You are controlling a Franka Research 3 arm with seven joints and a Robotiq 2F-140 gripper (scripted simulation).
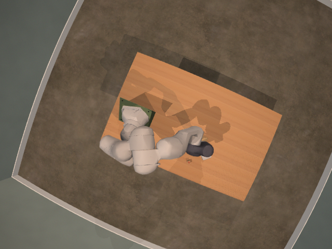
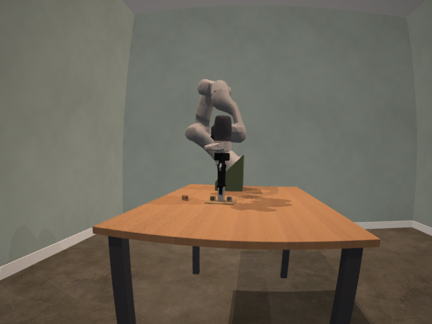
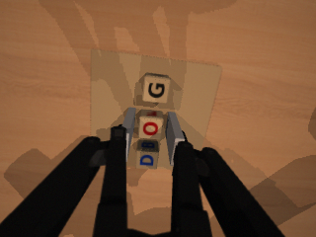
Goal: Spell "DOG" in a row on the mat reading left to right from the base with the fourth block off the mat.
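Right now my hand is 4 cm above the mat. Round my hand: G block 4 cm to the right, 2 cm below, 1 cm behind.
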